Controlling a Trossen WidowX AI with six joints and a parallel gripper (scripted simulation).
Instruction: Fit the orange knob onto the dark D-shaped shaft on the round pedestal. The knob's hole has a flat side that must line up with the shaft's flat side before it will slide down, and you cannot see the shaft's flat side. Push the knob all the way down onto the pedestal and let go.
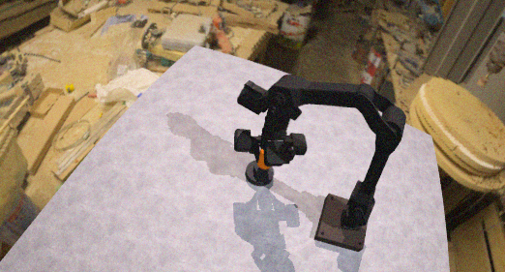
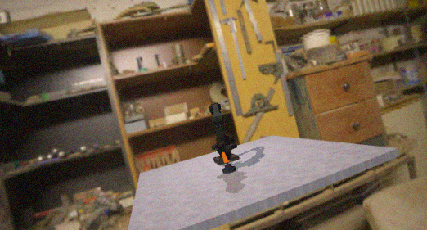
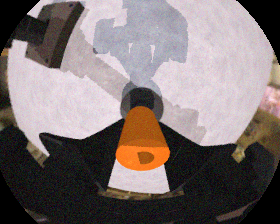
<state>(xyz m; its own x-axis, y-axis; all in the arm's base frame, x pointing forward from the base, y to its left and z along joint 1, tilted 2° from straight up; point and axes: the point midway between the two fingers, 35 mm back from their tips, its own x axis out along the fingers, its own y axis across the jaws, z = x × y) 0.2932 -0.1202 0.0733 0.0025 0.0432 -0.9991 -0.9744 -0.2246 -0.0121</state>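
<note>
My gripper tip is now 40 mm above the round dark pedestal. The rest, counted from my gripper tip: orange knob (20 mm above).
</note>
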